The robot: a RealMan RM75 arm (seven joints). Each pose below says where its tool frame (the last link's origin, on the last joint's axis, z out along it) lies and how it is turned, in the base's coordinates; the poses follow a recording.
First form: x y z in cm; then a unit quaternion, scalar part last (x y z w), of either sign.
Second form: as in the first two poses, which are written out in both.
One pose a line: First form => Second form
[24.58 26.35 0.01 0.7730 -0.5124 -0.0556 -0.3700] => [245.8 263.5 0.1 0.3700 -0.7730 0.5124 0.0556]
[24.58 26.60 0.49 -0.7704 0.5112 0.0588 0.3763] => [245.8 266.0 4.9 0.3763 -0.7704 0.5112 0.0588]
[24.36 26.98 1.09 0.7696 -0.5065 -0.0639 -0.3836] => [243.6 269.8 10.9 0.3836 -0.7696 0.5065 0.0639]
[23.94 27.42 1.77 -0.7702 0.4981 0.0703 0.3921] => [239.4 274.2 17.7 0.3921 -0.7702 0.4981 0.0703]
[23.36 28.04 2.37 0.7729 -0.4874 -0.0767 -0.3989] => [233.6 280.4 23.7 0.3989 -0.7729 0.4874 0.0767]
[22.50 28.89 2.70 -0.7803 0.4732 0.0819 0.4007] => [225.0 288.9 27.0 0.4007 -0.7803 0.4732 0.0819]
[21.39 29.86 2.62 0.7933 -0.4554 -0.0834 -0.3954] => [213.9 298.6 26.2 0.3954 -0.7933 0.4554 0.0834]
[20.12 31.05 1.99 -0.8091 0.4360 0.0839 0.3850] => [201.2 310.5 19.9 0.3850 -0.8091 0.4360 0.0839]
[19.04 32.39 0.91 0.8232 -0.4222 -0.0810 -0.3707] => [190.4 323.9 9.1 0.3707 -0.8232 0.4222 0.0810]
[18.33 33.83 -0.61 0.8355 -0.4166 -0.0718 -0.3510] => [183.3 338.3 -6.1 0.3510 -0.8355 0.4166 0.0718]
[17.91 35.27 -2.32 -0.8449 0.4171 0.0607 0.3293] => [179.1 352.7 -23.2 0.3293 -0.8449 0.4171 0.0607]
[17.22 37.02 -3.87 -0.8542 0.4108 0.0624 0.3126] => [172.2 370.2 -38.7 0.3126 -0.8542 0.4108 0.0624]
